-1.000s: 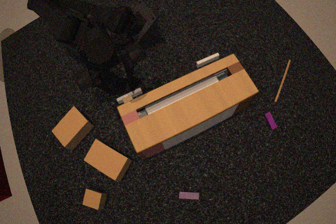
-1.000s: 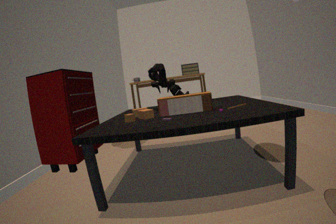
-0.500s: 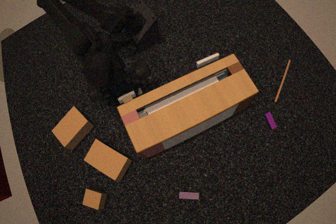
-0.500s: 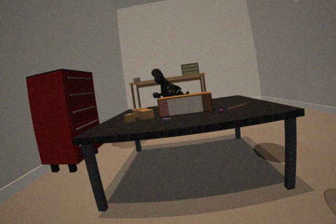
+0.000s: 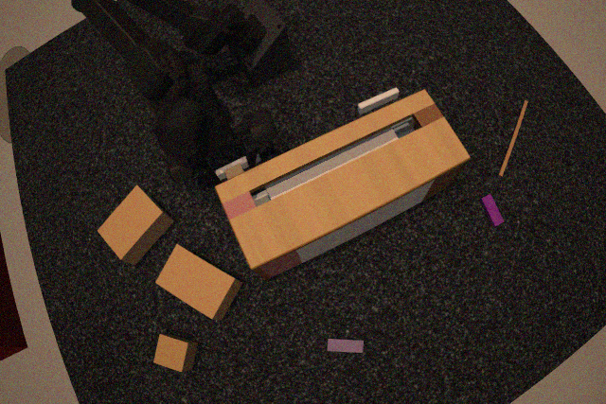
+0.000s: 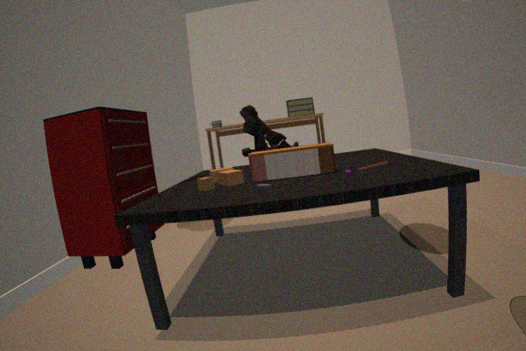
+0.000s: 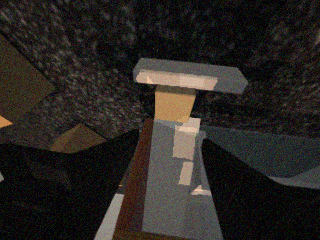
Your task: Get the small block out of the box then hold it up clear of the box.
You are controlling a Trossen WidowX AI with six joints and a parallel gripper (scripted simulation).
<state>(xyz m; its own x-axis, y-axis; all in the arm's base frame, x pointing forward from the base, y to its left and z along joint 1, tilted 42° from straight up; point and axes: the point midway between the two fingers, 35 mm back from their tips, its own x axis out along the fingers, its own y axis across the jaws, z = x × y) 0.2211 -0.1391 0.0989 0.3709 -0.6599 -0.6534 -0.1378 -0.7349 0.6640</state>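
The tan block lies 30 mm below my gripper tip and 20 mm behind it. Round my gripper tip: thin orange stick 510 mm to the left, 220 mm ahead, 50 mm below; then box 150 mm to the left, 80 mm ahead, 10 mm above.
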